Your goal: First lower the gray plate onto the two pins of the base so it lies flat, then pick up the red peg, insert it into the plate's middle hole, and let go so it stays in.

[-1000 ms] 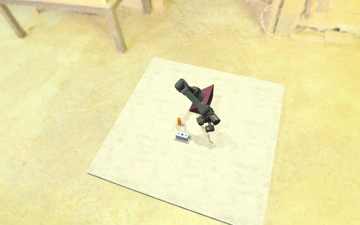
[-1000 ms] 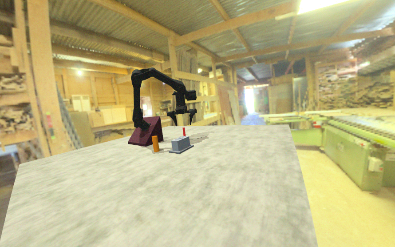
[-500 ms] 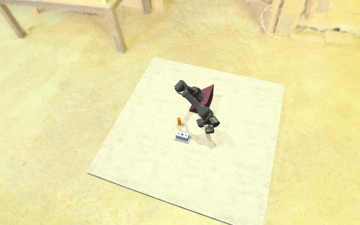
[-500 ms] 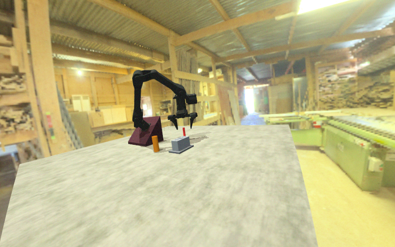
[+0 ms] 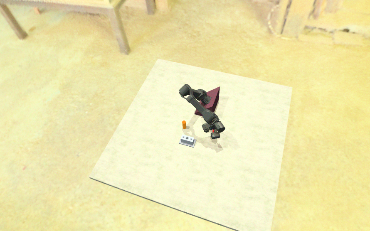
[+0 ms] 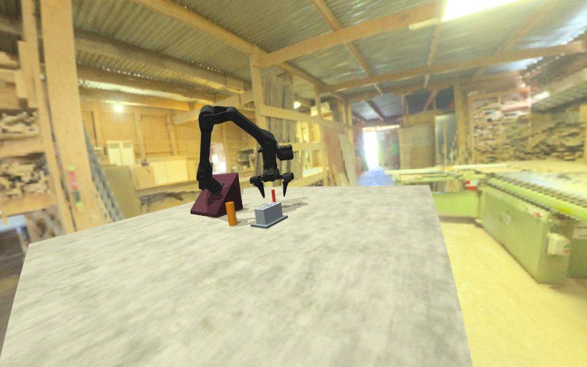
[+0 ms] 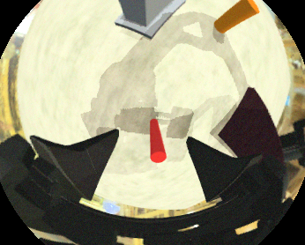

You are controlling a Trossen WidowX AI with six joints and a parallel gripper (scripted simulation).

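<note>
The red peg lies 1 cm below my gripper tip. Round my gripper tip: gray plate 12 cm ahead, 17 cm to the right; orange cylinder 1 cm ahead, 24 cm to the right, 1 cm below; gray base 12 cm ahead, 17 cm to the right, 4 cm below.
</note>
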